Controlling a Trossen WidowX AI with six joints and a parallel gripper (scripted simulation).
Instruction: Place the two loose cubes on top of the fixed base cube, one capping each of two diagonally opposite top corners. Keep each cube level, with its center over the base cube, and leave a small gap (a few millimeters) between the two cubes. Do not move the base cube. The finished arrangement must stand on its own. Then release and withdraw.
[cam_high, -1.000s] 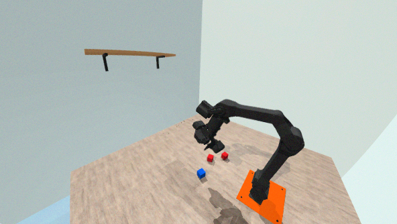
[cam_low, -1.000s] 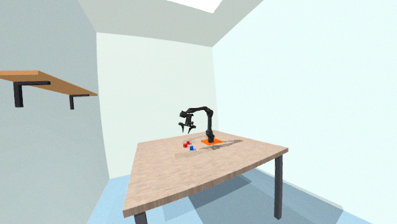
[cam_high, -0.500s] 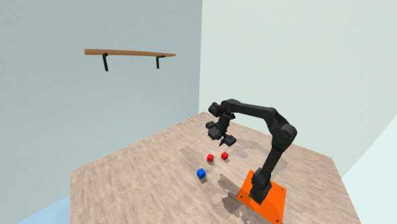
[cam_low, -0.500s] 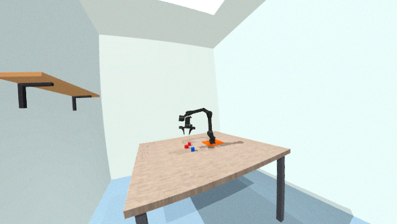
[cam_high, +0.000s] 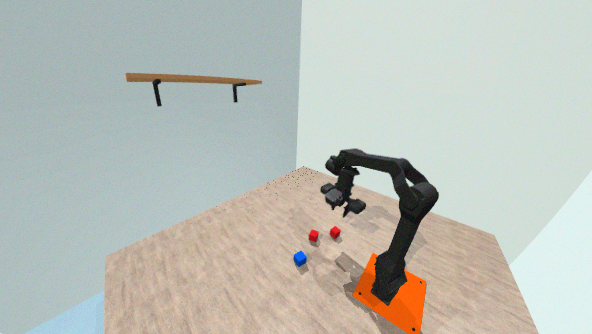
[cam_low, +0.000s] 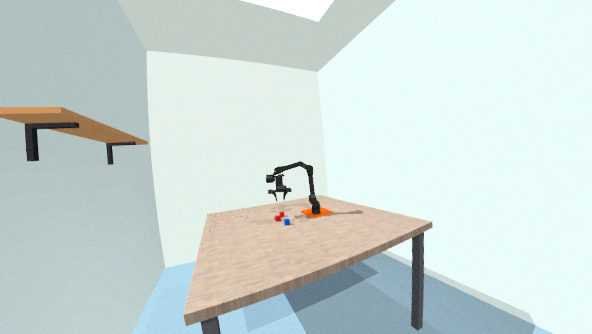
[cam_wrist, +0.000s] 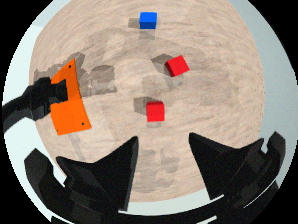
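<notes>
Now: the blue cube 210 mm to the left of my gripper tip, 110 mm below it and 10 mm ahead of it.
</notes>
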